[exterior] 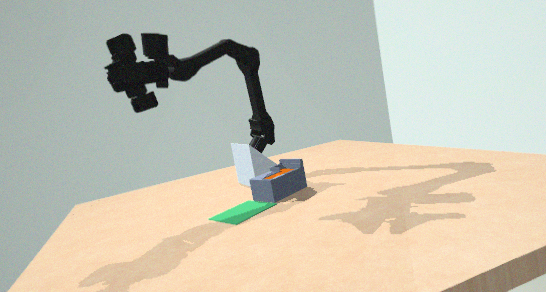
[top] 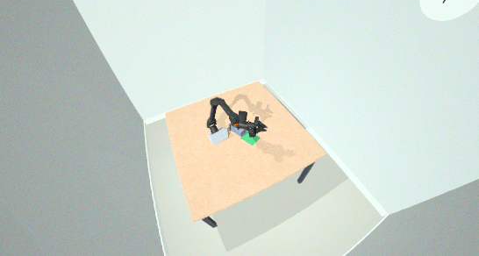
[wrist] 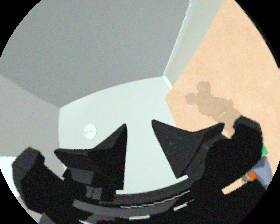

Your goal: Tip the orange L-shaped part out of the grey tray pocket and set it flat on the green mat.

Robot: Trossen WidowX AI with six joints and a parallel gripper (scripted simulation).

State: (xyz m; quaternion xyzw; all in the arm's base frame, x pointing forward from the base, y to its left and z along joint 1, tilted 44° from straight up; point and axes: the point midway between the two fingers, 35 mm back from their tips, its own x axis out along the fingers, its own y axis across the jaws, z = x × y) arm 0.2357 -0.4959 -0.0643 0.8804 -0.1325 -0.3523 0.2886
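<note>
Now: gripper tip 400 mm to the right of the orange L-shaped part, 350 mm above it and 30 mm past it. The rest, counted from my gripper tip: green mat: 410 mm below, 240 mm to the left, 20 mm ahead.
</note>
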